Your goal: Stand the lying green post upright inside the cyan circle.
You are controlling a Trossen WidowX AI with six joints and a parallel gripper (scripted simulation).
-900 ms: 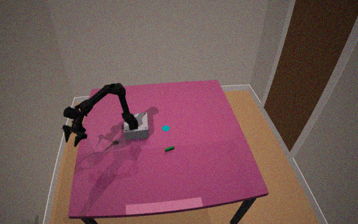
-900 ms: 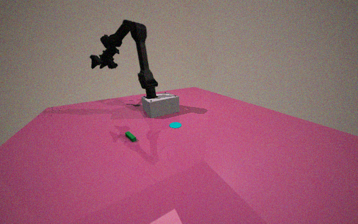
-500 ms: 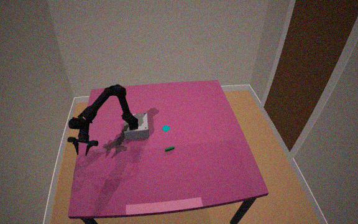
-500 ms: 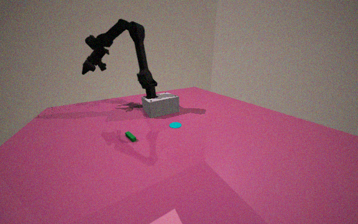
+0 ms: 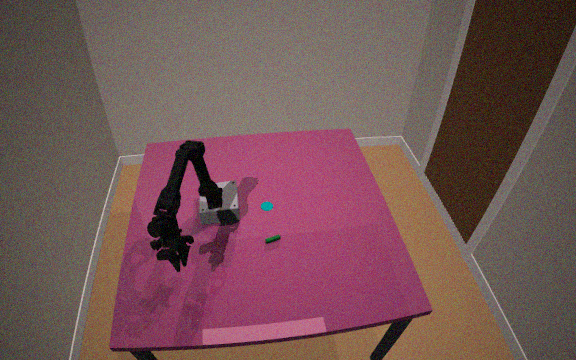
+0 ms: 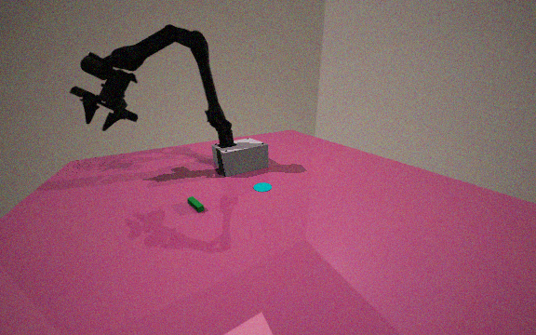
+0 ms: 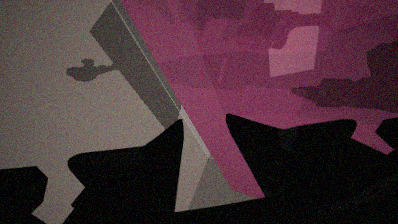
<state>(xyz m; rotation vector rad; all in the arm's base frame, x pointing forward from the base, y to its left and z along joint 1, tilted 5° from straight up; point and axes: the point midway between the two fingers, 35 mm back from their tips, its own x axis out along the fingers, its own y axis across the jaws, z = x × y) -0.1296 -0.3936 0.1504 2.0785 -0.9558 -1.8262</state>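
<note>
The green post lies 380 mm ahead of my gripper tip, 230 mm to the left of it and 180 mm below it. Round my gripper tip: cyan circle: 440 mm to the left, 380 mm ahead, 190 mm below.
</note>
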